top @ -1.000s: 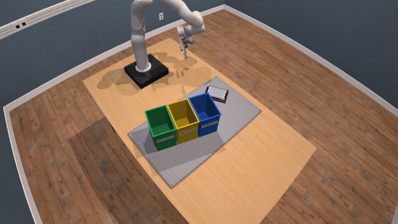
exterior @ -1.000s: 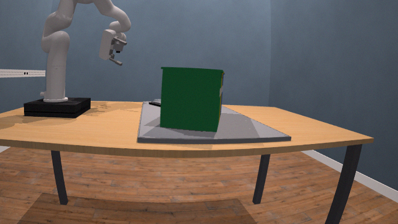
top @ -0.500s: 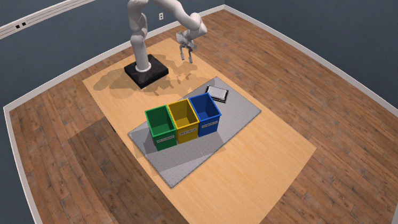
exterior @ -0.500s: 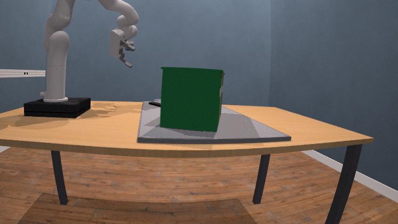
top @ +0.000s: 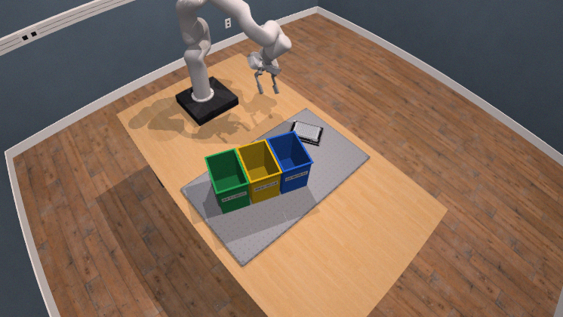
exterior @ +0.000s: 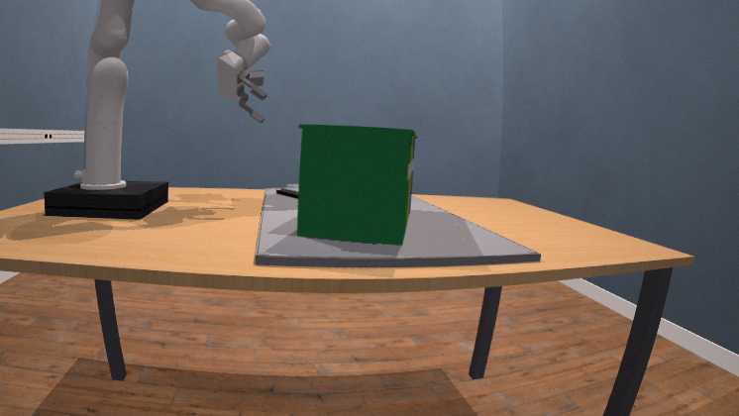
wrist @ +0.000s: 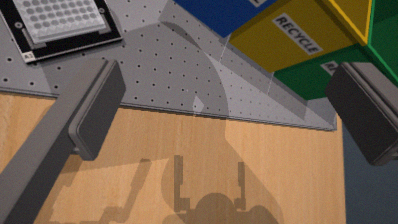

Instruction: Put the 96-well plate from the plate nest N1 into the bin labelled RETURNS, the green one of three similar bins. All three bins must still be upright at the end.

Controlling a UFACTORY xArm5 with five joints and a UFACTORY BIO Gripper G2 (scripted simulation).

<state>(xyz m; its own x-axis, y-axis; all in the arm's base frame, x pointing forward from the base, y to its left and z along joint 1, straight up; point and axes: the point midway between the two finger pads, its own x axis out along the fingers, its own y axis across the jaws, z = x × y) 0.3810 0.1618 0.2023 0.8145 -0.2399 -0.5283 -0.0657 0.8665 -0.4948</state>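
Now: the clear 96-well plate 23 cm below my hand, 16 cm ahead of it and 12 cm to the left of it. Round my hand: black plate nest N1 (24 cm below, 16 cm ahead, 12 cm to the left); yellow bin (25 cm to the right, 25 cm ahead, 15 cm below); blue bin (29 cm ahead, 15 cm below, 12 cm to the right).
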